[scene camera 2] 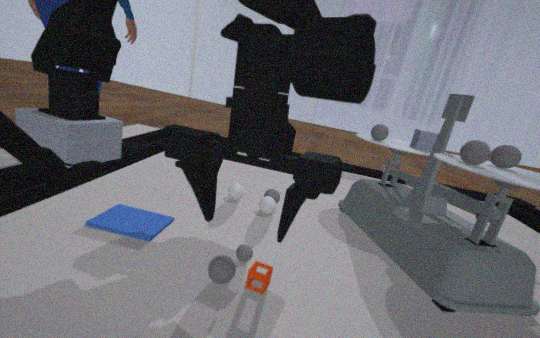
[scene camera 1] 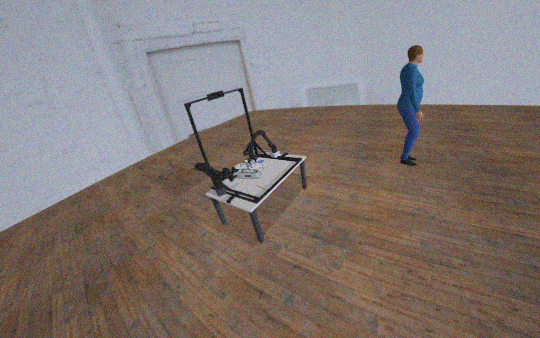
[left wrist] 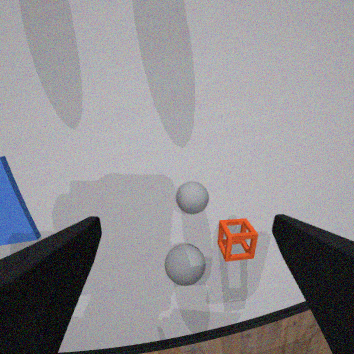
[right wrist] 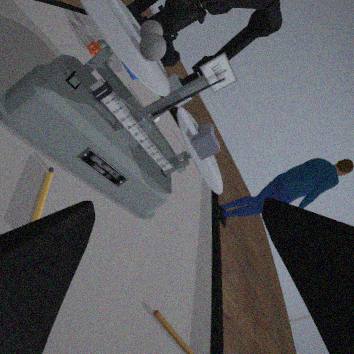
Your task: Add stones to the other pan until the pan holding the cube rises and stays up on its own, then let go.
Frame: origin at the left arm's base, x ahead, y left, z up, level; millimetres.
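Seen in the pictures: left gripper, fingertip midpoint: point(scene camera 2: 243, 230) point(scene camera 1: 253, 163) point(left wrist: 188, 224); right gripper, fingertip midpoint: point(scene camera 1: 238, 172) point(right wrist: 179, 208); left arm's base, link origin: point(scene camera 2: 73, 115) point(scene camera 1: 274, 151); right arm's base, link origin: point(scene camera 1: 219, 187).
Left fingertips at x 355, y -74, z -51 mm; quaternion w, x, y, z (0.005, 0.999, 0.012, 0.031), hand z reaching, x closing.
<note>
Offsets run from my left fingertips to a thing's top centre. "spot": to the spot under its first point.
The grey balance @(dx +200, dy +199, dz +196 mm) point(scene camera 2: 465, 265) point(right wrist: 60, 125) point(scene camera 1: 248, 174) bears a cube @(dx +179, dy +267, dz +137 mm) point(scene camera 2: 425, 140) point(right wrist: 204, 141) and a stone @(dx +109, dy +251, dz +135 mm) point(scene camera 2: 379, 132) on its far pan @(dx +147, dy +277, dz +107 mm) point(scene camera 2: 397, 143) in scene camera 2. Two larger stones @(dx +213, dy +113, dz +146 mm) point(scene camera 2: 474, 152) @(dx +250, dy +146, dz +146 mm) point(scene camera 2: 506, 156) lie on the other pan @(dx +253, dy +120, dz +119 mm) point(scene camera 2: 525, 176) point(right wrist: 115, 30). The beam's tilt is hard to judge. My left gripper point(scene camera 2: 244, 230) point(left wrist: 188, 224) is open and empty, above the table near a small grey stone @(dx +6, dy +2, dz -17 mm) point(scene camera 2: 244, 252) point(left wrist: 192, 197) and a larger one @(dx +3, dy -47, dz -9 mm) point(scene camera 2: 221, 269) point(left wrist: 185, 264). My right gripper point(right wrist: 179, 208) is open and empty, on the balance's other side.
An orange open-frame cube @(dx +39, dy -30, dz -17 mm) point(scene camera 2: 259, 277) point(left wrist: 238, 240) stands beside the two stones. Two white balls @(dx -87, dy +158, dz -9 mm) point(scene camera 2: 235, 191) @(dx -24, dy +147, dz -9 mm) point(scene camera 2: 267, 205) and a dark grey one @(dx -32, dy +188, dz -9 mm) point(scene camera 2: 272, 195) lie farther back. A blue square @(spot: dx -142, dy -17, dz -32 mm) point(scene camera 2: 131, 221) lies left; yellow sticks @(dx +326, dy +229, dz -30 mm) point(right wrist: 42, 195) @(dx +280, dy +536, dz -30 mm) point(right wrist: 171, 331) lie near the balance.
</note>
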